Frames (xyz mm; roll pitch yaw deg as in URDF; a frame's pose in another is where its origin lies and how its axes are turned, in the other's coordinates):
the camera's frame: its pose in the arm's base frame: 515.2 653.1 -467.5 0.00 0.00 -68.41
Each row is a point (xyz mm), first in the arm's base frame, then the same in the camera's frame.
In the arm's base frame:
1: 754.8 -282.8 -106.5
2: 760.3 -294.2 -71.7
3: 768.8 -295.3 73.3
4: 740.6 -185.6 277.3
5: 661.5 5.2 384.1
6: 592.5 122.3 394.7
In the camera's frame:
1: 958.4 -121.6 361.0
2: 971.0 -120.7 395.8
3: 975.2 -113.2 540.8
4: 862.8 -99.0 744.8
5: 656.3 -102.4 851.6
6: 522.0 -123.4 862.2

